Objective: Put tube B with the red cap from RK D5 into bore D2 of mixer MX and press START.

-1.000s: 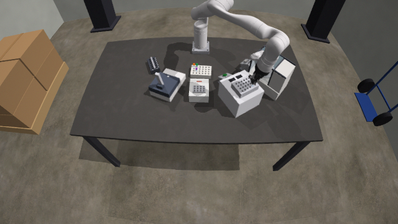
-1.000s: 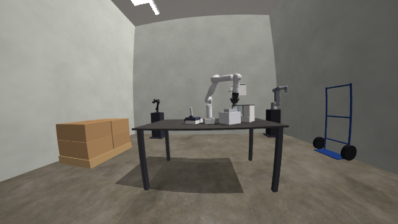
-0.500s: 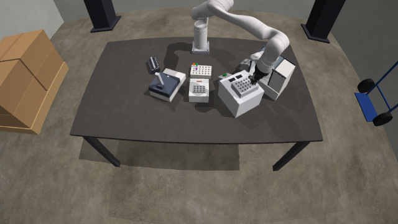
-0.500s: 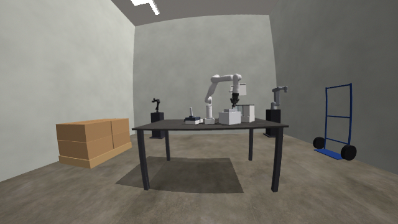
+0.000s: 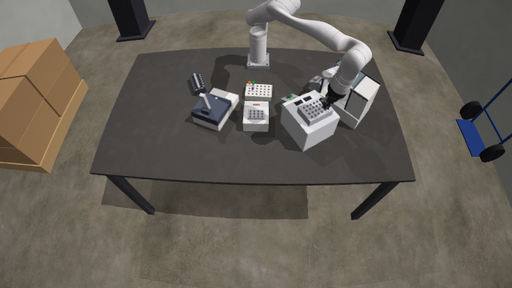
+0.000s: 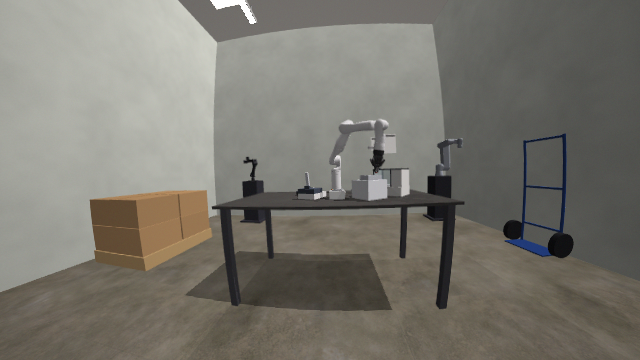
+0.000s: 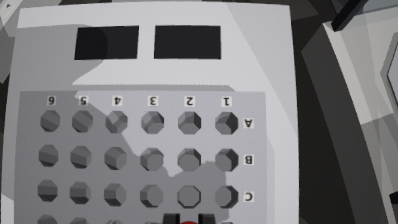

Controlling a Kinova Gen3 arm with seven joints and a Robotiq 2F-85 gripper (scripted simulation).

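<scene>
Now: the grey bore block 1 cm behind my hand, 4 cm to the right of it and 5 cm below it. Round my hand: dry block DB 7 cm behind, 29 cm to the right, 17 cm below; tube rack RK 22 cm behind, 28 cm to the right, 19 cm below; START key 16 cm behind, 14 cm to the right, 14 cm below.
</scene>
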